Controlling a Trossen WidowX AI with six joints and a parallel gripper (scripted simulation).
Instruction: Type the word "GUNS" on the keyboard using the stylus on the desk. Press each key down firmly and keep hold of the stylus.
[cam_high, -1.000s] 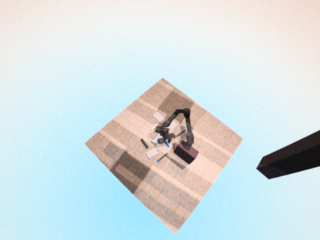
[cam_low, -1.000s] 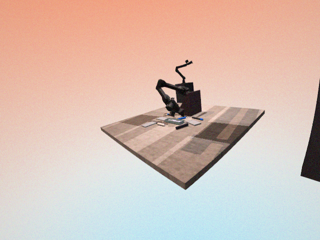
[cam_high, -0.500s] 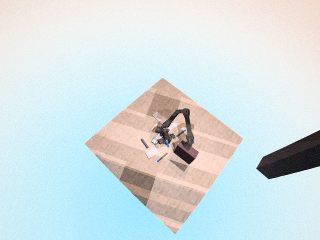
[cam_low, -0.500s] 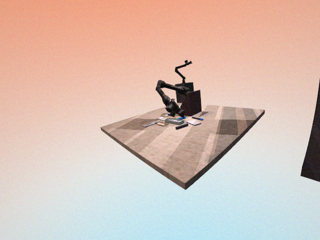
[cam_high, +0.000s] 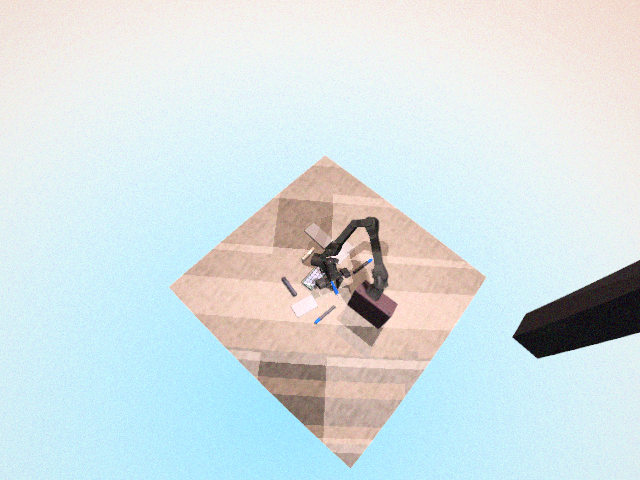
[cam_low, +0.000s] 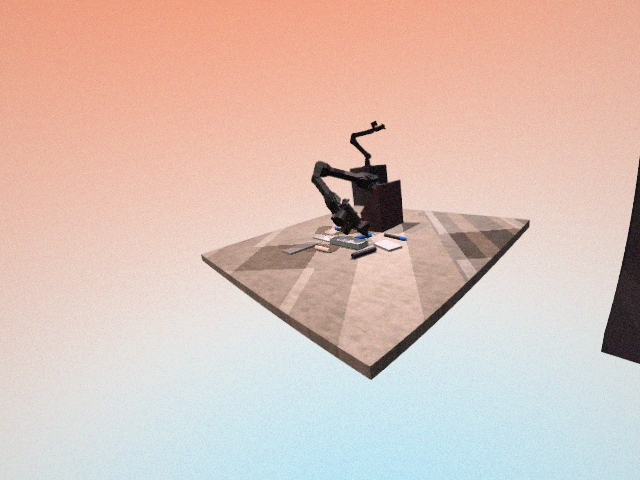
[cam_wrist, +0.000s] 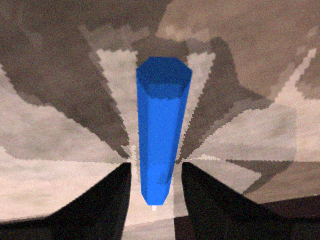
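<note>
The dark cylinder is 190 mm ahead of my gripper tip and 160 mm to the left of it. Round my gripper tip: blue stylus: 10 mm behind, 10 mm to the left; then cream cylinder: 250 mm ahead, 50 mm to the right.
</note>
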